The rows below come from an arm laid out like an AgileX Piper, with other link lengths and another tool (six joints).
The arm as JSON. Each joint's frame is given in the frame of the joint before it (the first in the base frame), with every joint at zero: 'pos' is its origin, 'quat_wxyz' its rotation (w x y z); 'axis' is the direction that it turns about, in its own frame. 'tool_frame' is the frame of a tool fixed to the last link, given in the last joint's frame.
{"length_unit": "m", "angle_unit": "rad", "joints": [
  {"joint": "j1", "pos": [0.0, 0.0, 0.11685], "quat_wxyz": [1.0, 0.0, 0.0, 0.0], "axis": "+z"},
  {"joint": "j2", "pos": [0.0, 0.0, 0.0], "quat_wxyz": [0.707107, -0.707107, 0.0, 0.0], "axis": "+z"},
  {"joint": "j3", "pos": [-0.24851, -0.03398, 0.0], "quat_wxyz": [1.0, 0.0, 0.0, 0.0], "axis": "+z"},
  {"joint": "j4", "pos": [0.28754, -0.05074, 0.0], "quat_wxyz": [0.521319, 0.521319, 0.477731, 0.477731], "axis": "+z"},
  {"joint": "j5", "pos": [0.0, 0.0, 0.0], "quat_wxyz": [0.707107, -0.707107, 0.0, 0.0], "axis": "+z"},
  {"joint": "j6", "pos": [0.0, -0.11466, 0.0], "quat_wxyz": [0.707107, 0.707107, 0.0, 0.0], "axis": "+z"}
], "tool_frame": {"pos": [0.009, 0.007, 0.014], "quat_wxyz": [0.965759, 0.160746, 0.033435, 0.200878]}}
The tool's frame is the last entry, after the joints.
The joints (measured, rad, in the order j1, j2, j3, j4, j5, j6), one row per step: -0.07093 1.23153 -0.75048 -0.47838 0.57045 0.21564; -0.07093 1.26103 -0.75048 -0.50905 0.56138 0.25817; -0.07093 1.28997 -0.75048 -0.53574 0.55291 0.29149; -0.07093 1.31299 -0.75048 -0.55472 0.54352 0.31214; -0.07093 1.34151 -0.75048 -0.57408 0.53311 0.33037; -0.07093 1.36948 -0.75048 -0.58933 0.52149 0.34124; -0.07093 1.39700 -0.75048 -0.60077 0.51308 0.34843; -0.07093 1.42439 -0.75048 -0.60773 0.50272 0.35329; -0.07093 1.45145 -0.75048 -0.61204 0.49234 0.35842; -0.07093 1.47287 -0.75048 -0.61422 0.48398 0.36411; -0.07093 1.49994 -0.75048 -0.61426 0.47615 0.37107; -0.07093 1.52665 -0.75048 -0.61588 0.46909 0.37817; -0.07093 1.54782 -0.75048 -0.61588 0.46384 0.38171
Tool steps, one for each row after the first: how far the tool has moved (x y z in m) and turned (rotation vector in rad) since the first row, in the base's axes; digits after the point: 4 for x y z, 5 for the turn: 0.0029 -0.0015 -0.0075 -0.00071 0.01079 -0.01656; 0.0054 -0.0027 -0.0150 -0.00308 0.02378 -0.02725; 0.0075 -0.0034 -0.0210 -0.00565 0.03336 -0.03053; 0.0097 -0.0041 -0.0287 -0.00919 0.04830 -0.03085; 0.0117 -0.0044 -0.0364 -0.01263 0.06375 -0.02638; 0.0131 -0.0046 -0.0443 -0.01521 0.08246 -0.02213; 0.0145 -0.0045 -0.0522 -0.01450 0.09992 -0.01717; 0.0156 -0.0041 -0.0602 -0.01121 0.11686 -0.01374; 0.0163 -0.0037 -0.0665 -0.00657 0.12963 -0.01292; 0.0168 -0.0032 -0.0747 0.00079 0.14803 -0.01459; 0.0169 -0.0027 -0.0829 0.00668 0.16678 -0.01598; 0.0168 -0.0023 -0.0894 0.01127 0.18249 -0.01635
